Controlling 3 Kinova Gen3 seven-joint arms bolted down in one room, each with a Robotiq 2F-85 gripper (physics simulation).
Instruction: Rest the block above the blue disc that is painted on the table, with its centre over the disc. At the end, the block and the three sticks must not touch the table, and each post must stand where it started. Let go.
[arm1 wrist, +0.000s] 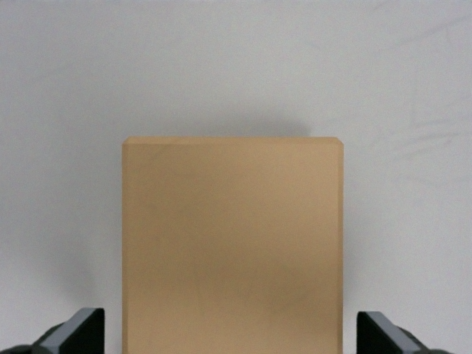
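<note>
A tan block (232, 225) with a square top and bevelled edges fills the lower middle of the arm1 wrist view, and its lower end runs out of the picture. My arm1 gripper (231, 331) is open, with one fingertip to the left and one to the right of the block. A gap shows between each fingertip and the block's side. The blue disc, the three sticks and the posts do not show in this view. What lies under the block is hidden. The arm2 and arm3 grippers do not show.
A light grey surface (235, 60) shows around the block. A soft shadow lies along the block's upper edge, and fainter shadows lie at its left and right.
</note>
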